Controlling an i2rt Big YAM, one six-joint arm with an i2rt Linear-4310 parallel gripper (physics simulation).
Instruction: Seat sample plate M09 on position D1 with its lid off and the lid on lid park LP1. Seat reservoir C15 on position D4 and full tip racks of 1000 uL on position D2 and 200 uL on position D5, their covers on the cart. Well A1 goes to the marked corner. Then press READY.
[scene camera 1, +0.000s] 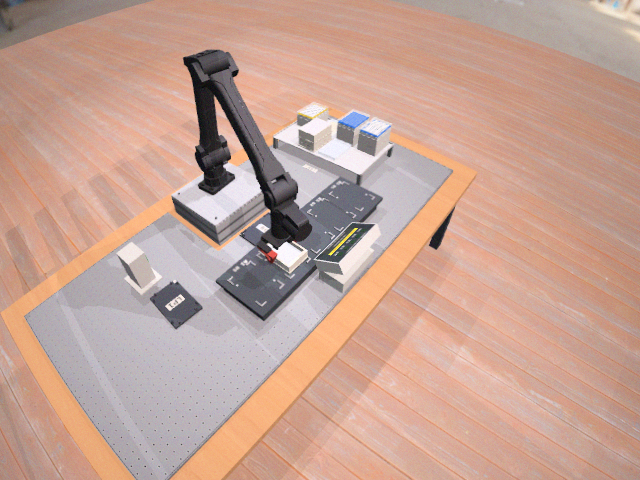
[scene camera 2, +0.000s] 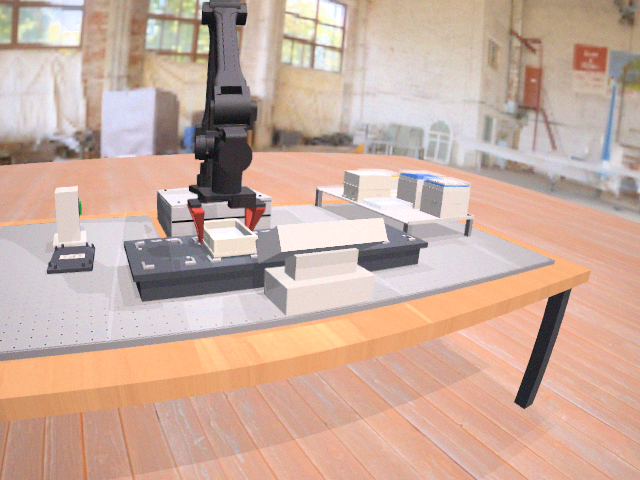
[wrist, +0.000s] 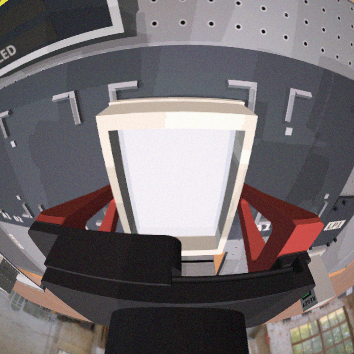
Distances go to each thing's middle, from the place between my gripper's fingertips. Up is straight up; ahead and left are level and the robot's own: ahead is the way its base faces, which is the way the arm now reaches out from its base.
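My gripper: 1 cm below the one-well reservoir (scene camera 2: 228, 237), 1 cm short of it. Cart shelf (scene camera 1: 356, 161): 1 cm below my hand, 22 cm behind it and 64 cm to the left of it. White upright station (scene camera 2: 66, 198): 31 cm to the right of my hand and 34 cm behind it.
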